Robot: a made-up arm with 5 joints. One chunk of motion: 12 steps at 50 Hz.
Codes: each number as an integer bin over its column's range. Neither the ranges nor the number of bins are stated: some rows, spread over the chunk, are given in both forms.
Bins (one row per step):
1: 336 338 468 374 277
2: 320 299 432 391 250
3: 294 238 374 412 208
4: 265 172 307 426 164
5: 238 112 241 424 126
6: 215 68 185 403 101
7: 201 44 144 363 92
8: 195 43 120 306 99
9: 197 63 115 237 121
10: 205 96 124 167 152
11: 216 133 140 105 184
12: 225 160 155 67 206
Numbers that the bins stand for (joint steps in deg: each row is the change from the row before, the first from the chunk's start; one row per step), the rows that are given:
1: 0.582 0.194 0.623 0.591 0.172
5: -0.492 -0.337 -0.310 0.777 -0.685
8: -0.963 -0.499 -0.807 0.338 -0.838
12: -0.634 -0.224 -0.663 -0.551 -0.231
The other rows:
2: 0.407 0.102 0.475 0.654 0.019
3: 0.122 -0.041 0.237 0.732 -0.220
4: -0.196 -0.196 -0.038 0.784 -0.469
6: -0.744 -0.440 -0.540 0.698 -0.827
7: -0.897 -0.497 -0.708 0.550 -0.878
9: -0.941 -0.452 -0.827 0.081 -0.713
10: -0.853 -0.375 -0.790 -0.179 -0.537
11: -0.733 -0.288 -0.725 -0.410 -0.356

